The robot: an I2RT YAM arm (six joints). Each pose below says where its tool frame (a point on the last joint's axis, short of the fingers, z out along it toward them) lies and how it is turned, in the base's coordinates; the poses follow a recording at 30 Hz.
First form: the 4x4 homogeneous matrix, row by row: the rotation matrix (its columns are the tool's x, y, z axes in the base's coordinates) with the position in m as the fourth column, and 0 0 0 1 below. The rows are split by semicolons.
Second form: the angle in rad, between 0 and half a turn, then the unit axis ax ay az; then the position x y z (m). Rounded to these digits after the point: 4 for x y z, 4 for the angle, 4 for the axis.
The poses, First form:
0.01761 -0.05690 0.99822 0.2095; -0.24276 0.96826 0.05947 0.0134; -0.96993 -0.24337 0.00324 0.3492; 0 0 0 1
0.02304 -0.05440 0.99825 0.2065; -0.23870 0.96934 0.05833 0.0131; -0.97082 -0.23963 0.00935 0.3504; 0 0 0 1
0.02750 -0.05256 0.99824 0.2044; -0.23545 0.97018 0.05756 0.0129; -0.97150 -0.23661 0.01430 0.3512; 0 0 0 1
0.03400 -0.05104 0.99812 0.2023; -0.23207 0.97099 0.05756 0.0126; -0.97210 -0.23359 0.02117 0.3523; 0 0 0 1
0.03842 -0.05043 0.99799 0.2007; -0.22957 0.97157 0.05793 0.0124; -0.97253 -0.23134 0.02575 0.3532; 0 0 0 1
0.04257 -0.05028 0.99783 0.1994; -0.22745 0.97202 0.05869 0.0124; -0.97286 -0.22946 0.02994 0.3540; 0 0 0 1
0.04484 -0.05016 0.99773 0.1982; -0.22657 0.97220 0.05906 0.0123; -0.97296 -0.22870 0.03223 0.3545; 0 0 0 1
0.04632 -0.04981 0.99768 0.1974; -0.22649 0.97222 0.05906 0.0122; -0.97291 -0.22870 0.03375 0.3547; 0 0 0 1
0.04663 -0.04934 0.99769 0.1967; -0.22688 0.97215 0.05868 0.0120; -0.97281 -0.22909 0.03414 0.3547; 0 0 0 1
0.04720 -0.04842 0.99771 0.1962; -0.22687 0.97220 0.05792 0.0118; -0.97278 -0.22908 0.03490 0.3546; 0 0 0 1
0.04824 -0.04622 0.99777 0.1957; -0.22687 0.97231 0.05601 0.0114; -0.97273 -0.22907 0.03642 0.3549; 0 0 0 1
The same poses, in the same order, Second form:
1.5762 -0.1514 0.9841 -0.0929 0.2095 0.0134 0.3492
1.5699 -0.1490 0.9845 -0.0922 0.2065 0.0131 0.3504
1.5648 -0.1471 0.9849 -0.0914 0.2044 0.0129 0.3512
1.5577 -0.1456 0.9852 -0.0905 0.2023 0.0126 0.3523
1.5529 -0.1447 0.9854 -0.0896 0.2007 0.0124 0.3532
1.5485 -0.1441 0.9856 -0.0886 0.1994 0.0124 0.3540
1.5462 -0.1439 0.9856 -0.0882 0.1982 0.0123 0.3545
1.5446 -0.1439 0.9856 -0.0884 0.1974 0.0122 0.3547
1.5443 -0.1439 0.9856 -0.0888 0.1967 0.0120 0.3547
1.5436 -0.1436 0.9856 -0.0893 0.1962 0.0118 0.3546
1.5423 -0.1426 0.9856 -0.0904 0.1957 0.0114 0.3549

